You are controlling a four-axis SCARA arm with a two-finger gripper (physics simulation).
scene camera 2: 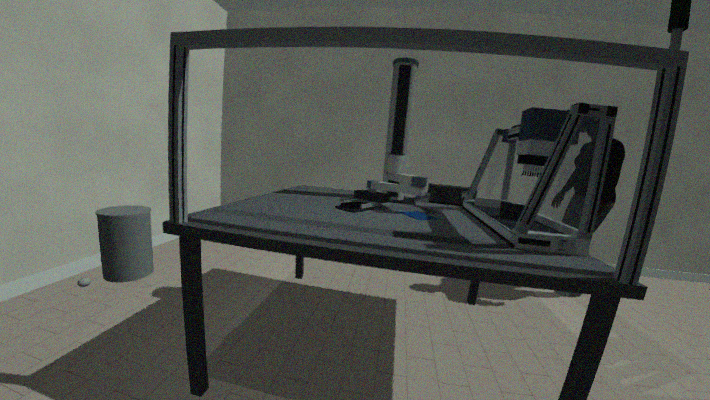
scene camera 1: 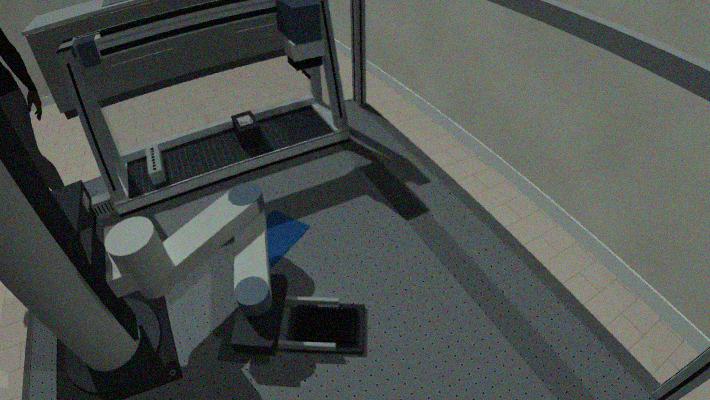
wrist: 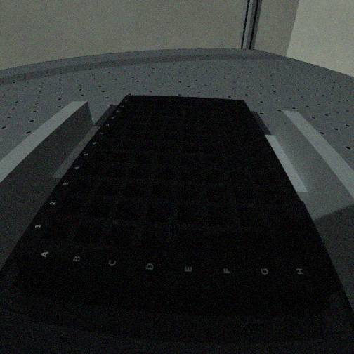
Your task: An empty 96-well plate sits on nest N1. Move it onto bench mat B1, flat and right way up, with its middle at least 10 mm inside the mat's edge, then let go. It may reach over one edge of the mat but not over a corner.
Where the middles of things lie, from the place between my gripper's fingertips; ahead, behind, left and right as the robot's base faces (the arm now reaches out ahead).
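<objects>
Black 96-well plate point(scene camera 1: 315, 324): 1 cm below my hand, 1 cm to the left of it and 2 cm behind it. Nest N1 point(scene camera 1: 340, 348): 1 cm to the left of my hand, 2 cm behind it, 2 cm below it. My hand is 2 cm above the blue bench mat B1 point(scene camera 1: 283, 231), 3 cm past it and 33 cm to the right of it. Going by their middles, the blue bench mat B1 is the farthest from my hand of the things named here.
</objects>
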